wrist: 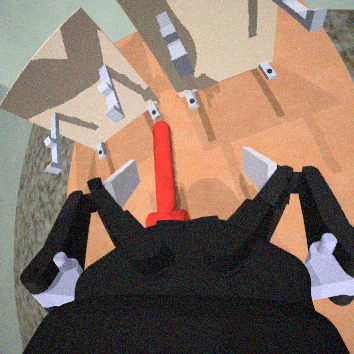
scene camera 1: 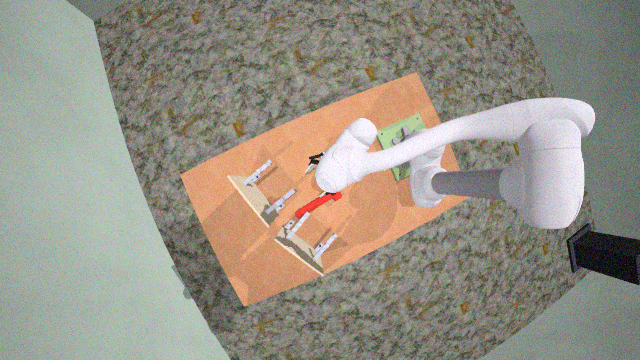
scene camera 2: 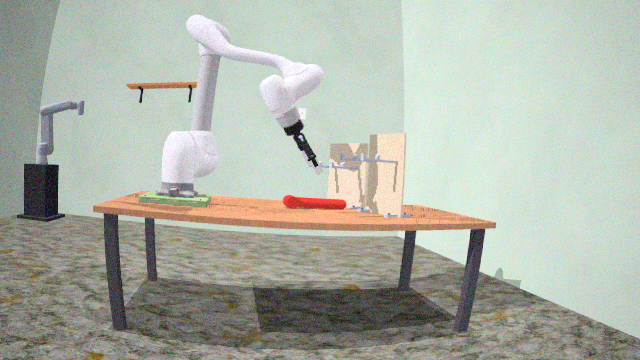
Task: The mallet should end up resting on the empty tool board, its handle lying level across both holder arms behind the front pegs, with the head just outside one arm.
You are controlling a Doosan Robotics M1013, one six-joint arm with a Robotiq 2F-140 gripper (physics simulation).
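Seen in the pictures: gripper, fingertip midpoint: [wrist: 188, 164] [scene camera 1: 314, 183] [scene camera 2: 315, 168]; arm's base, link origin: [scene camera 2: 177, 195].
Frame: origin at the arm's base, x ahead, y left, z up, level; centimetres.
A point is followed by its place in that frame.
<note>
The red mallet [scene camera 1: 312, 205] {x 64.3, y 7.3, z 1.7 cm} [scene camera 2: 320, 203] {x 63.1, y 5.3, z -0.1 cm} [wrist: 164, 170] {x 61.6, y 6.1, z 1.6 cm} lies on the table, its handle end pointing at the gap between two upright tool boards; my gripper body partly hides its head in the wrist view. The right board in the wrist view [scene camera 1: 250, 199] {x 86.7, y -7.8, z 26.5 cm} [scene camera 2: 389, 185] {x 87.8, y -11.5, z 9.5 cm} [wrist: 227, 45] {x 87.2, y -9.3, z 7.1 cm} and the left one [scene camera 1: 306, 254] {x 75.7, y 25.9, z 16.9 cm} [scene camera 2: 345, 180] {x 77.1, y 23.1, z 9.6 cm} [wrist: 75, 107] {x 75.7, y 25.9, z 12.7 cm} each carry two pale pegged arms, with no tool on them. My gripper [scene camera 2: 318, 167] {x 59.0, y -3.4, z 14.3 cm} [wrist: 188, 164] {x 59.0, y -3.4, z 14.3 cm} is open and empty, well above the mallet. In the wrist view, the handle shows between the fingers, nearer the left one.
The wooden table [scene camera 1: 225, 180] {x 104.3, y -23.8, z -2.6 cm} [scene camera 2: 240, 216] {x 30.1, y -35.1, z -2.6 cm} carries small metal blocks at the foot of the boards. The arm's base stands on a green plate [scene camera 1: 402, 172] {x 10.2, y 10.7, z 0.1 cm} [scene camera 2: 200, 201] {x 13.4, y -16.8, z -0.3 cm}. The holder arms stick out from the boards towards my gripper, above the table.
</note>
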